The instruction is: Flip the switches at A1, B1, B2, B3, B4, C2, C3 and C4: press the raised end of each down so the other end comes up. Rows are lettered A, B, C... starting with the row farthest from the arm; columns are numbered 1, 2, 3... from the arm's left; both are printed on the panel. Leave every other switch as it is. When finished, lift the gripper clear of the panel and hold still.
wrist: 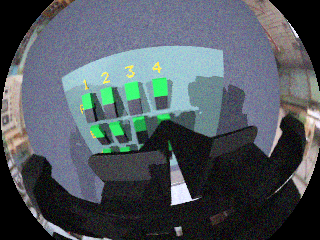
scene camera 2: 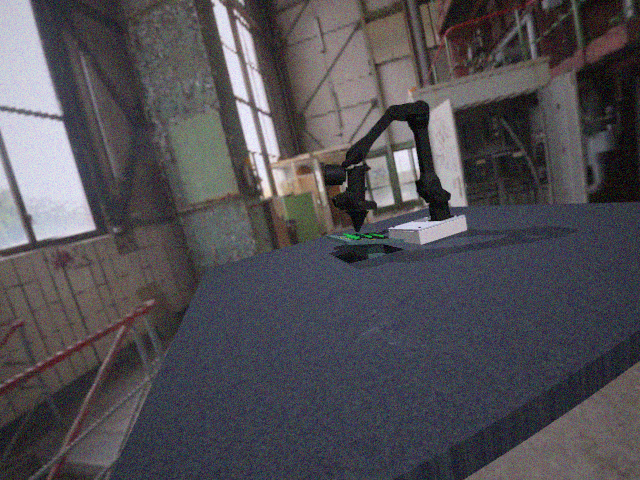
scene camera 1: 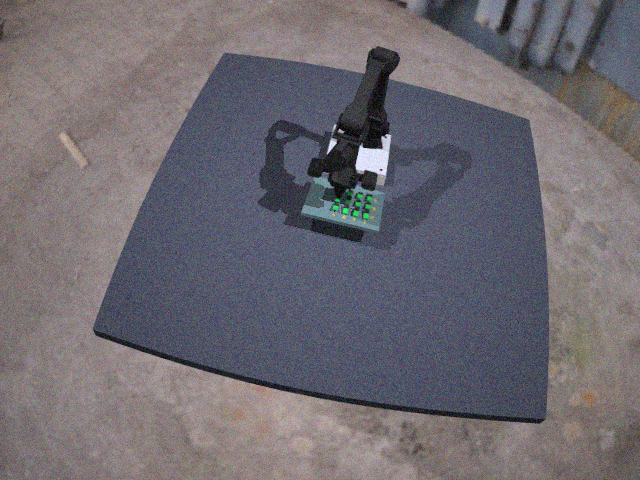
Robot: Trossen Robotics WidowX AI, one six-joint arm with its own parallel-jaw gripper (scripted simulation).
Labels:
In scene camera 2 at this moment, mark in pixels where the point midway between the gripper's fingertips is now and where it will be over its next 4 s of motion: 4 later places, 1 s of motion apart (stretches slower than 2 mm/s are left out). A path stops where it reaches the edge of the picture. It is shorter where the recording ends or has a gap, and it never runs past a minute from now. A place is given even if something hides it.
My gripper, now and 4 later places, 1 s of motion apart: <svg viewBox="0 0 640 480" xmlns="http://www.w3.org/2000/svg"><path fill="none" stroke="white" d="M357 231L357 233L358 219L375 227L375 233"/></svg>

